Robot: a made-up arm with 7 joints.
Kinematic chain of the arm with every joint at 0, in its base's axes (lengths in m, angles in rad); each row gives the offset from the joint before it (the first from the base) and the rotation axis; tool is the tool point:
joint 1: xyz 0 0 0.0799 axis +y
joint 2: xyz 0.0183 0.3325 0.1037 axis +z
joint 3: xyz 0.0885 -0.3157 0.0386 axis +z
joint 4: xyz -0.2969 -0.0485 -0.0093 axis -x
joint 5: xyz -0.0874 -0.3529 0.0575 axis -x
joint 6: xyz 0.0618 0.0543 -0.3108 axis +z
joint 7: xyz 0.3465 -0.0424 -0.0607 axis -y
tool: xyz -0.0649 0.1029 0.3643
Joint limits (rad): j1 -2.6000..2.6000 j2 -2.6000..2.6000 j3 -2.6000..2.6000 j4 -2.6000..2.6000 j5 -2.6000..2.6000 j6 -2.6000..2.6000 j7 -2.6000..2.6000
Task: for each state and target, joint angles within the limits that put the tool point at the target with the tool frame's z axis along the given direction. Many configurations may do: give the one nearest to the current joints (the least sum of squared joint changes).
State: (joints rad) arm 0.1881 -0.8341 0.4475 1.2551 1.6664 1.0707 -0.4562
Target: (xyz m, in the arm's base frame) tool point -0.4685 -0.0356 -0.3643 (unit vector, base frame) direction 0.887 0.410 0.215
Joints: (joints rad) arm -0.7526 -1.1151 0.1978 0.5540 1.2869 0.8996 -0.2558
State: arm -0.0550 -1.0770 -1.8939 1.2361 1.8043 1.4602 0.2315
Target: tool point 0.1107 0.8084 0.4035 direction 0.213 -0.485 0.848
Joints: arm 0.0792 -1.2219 -1.8409 0.4504 1.2520 1.4554 1.1836
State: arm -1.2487 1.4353 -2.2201 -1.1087 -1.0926 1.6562 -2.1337
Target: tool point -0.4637 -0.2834 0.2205 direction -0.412 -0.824 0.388
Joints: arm -1.1913 2.1554 -2.3321 -0.9509 -1.9132 1.1965 -1.8694
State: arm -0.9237 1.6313 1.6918 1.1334 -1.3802 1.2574 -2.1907
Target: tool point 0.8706 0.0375 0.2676 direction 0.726 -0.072 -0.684
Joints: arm -0.7057 1.3895 1.5437 1.7829 -1.0997 1.7520 -2.4020
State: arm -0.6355 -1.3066 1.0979 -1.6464 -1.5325 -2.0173 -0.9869
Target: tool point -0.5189 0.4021 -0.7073 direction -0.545 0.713 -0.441
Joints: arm -1.3740 -1.1670 1.2311 -1.9414 -1.8781 -2.0896 -1.4518
